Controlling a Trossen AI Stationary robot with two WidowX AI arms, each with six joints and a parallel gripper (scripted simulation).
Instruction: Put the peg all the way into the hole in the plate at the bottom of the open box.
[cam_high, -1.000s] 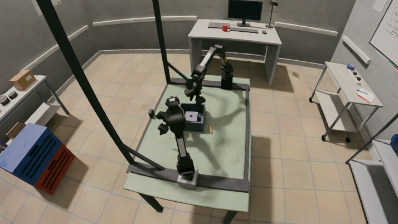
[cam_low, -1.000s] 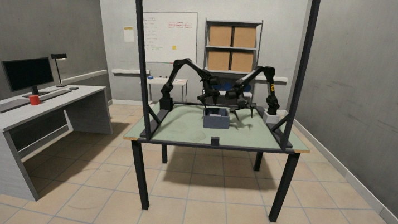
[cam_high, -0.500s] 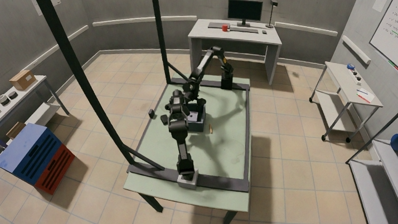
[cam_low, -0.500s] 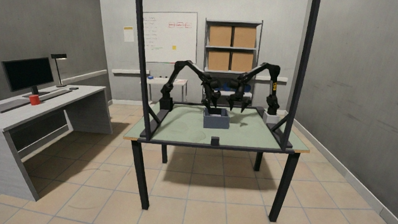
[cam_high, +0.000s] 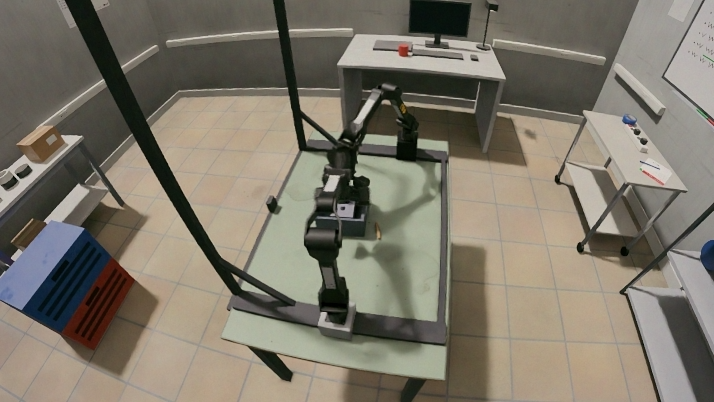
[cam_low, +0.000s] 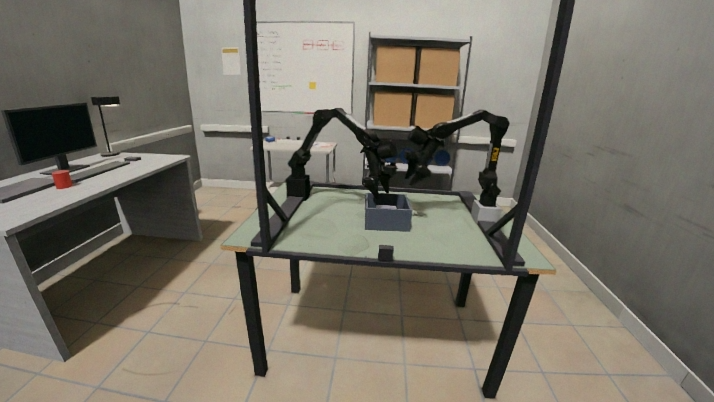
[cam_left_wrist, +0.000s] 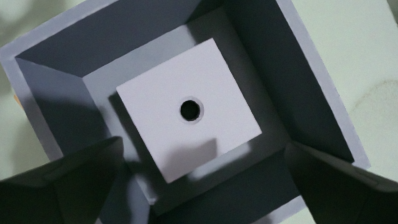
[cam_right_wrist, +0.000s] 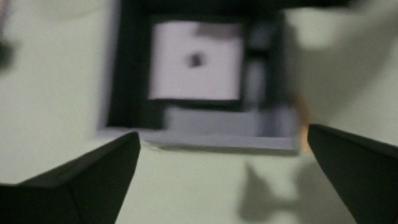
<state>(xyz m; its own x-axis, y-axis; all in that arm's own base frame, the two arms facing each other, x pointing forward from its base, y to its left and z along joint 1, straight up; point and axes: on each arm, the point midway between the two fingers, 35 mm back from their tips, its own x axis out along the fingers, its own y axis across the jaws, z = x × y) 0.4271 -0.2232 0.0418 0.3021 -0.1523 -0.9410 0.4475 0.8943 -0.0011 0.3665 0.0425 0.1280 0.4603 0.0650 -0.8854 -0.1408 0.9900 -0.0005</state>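
The wooden peg is 100 mm ahead of my right hand, 60 mm to the left of it and 200 mm below it. The rest, counted from my right hand: dark frame rail (350 mm ahead, 160 mm to the left, 200 mm below); then plate (50 mm behind, 90 mm to the left, 170 mm below); then box (50 mm behind, 90 mm to the left, 180 mm below).
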